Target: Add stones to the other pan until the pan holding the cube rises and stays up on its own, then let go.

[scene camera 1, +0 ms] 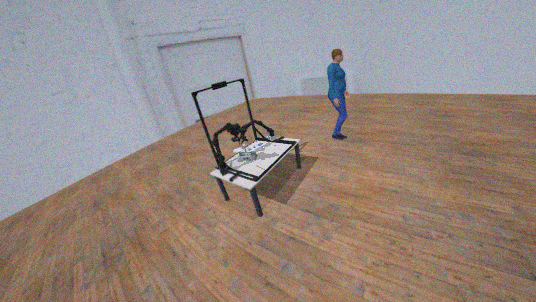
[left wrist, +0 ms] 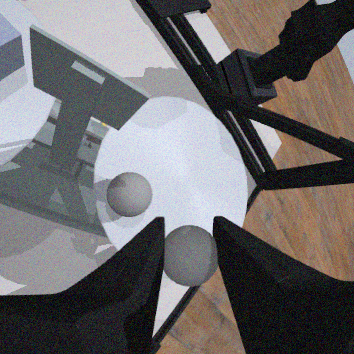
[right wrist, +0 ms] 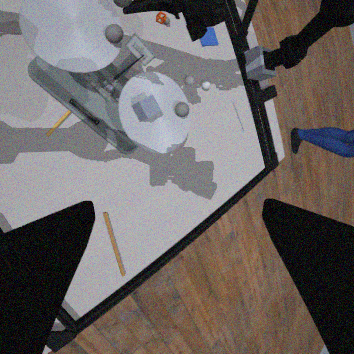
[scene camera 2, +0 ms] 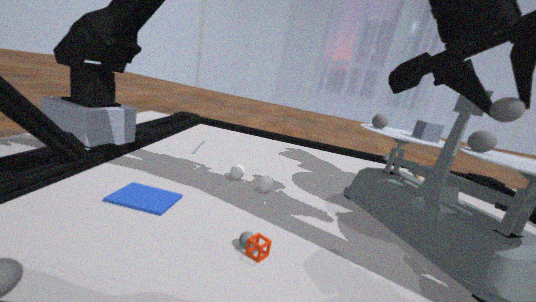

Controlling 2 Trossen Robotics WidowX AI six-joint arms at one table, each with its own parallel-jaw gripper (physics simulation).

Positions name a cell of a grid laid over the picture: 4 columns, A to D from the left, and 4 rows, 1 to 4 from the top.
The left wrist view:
my left gripper: C3
grey balance scale: A2
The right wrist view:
my right gripper: C3
grey balance scale: B2
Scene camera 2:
my left gripper: D2
blue flat pad: B3, on the table
